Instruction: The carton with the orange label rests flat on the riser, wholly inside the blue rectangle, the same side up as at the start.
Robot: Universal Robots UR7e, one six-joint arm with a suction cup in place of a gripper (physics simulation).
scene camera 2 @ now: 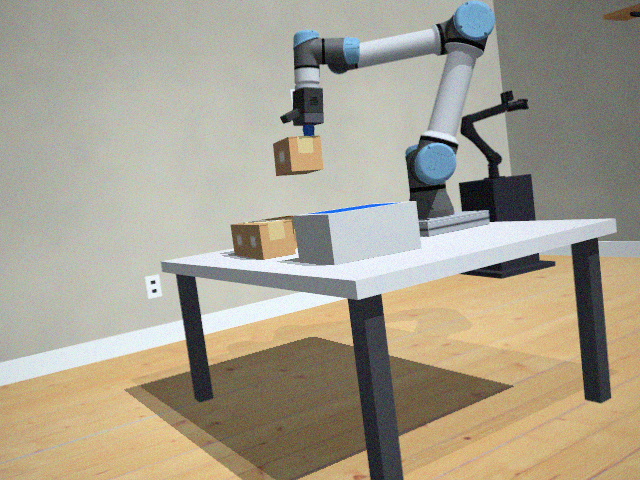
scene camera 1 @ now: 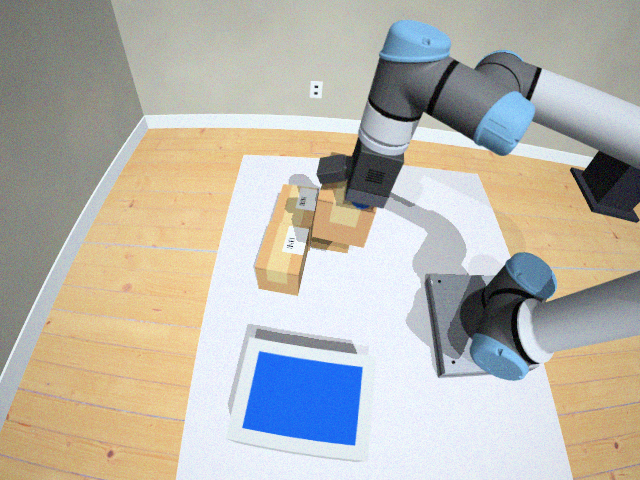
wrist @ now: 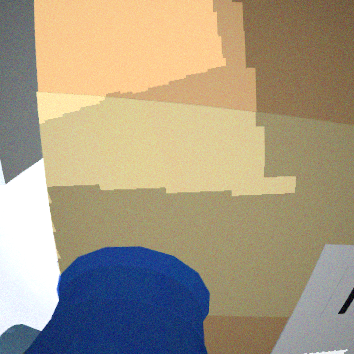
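Where they show: hand at its tool point: (scene camera 2: 308,140) (scene camera 1: 358,205) (wrist: 145,262); arm's base at its link origin: (scene camera 2: 430,216).
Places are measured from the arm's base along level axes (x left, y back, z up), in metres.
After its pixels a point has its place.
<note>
My suction gripper (scene camera 1: 360,205) (scene camera 2: 308,130) (wrist: 132,280) is on the top of a brown carton (scene camera 1: 356,232) {y -0.375, x -0.019, z 0.230 m} (scene camera 2: 299,156) {y -0.425, x -0.021, z 0.236 m} (wrist: 125,50) and holds it in the air, well above the table, near level. This carton has pale tape, a whitish label (wrist: 325,300) {y -0.380, x -0.083, z 0.292 m} on top in the wrist view, and a small pale patch on its side in scene camera 2. No orange label shows, so I cannot tell whether this is the named carton. The pale riser (scene camera 1: 299,444) {y -0.416, x 0.339, z 0.075 m} (scene camera 2: 372,232) {y -0.431, x 0.354, z 0.016 m} stands at the near end of the table. The blue rectangle (scene camera 1: 305,397) {y -0.419, x 0.252, z 0.075 m} (scene camera 2: 356,208) {y -0.424, x 0.278, z 0.075 m} on its top is bare.
A long brown carton (scene camera 1: 278,279) {y -0.526, x -0.019, z 0.021 m} (scene camera 2: 248,240) {y -0.578, x -0.133, z 0.008 m} with two white labels stands on the white table (scene camera 1: 392,423) {y -0.224, x 0.262, z -0.045 m} (scene camera 2: 465,250) {y -0.291, x 0.519, z -0.045 m}. Part of another carton (scene camera 1: 330,246) {y -0.419, x -0.173, z -0.027 m} shows beside it, below the held one. The arm's base plate (scene camera 1: 436,330) {y -0.134, x 0.038, z -0.015 m} (scene camera 2: 457,223) {y -0.001, x 0.133, z -0.023 m} is at the right.
</note>
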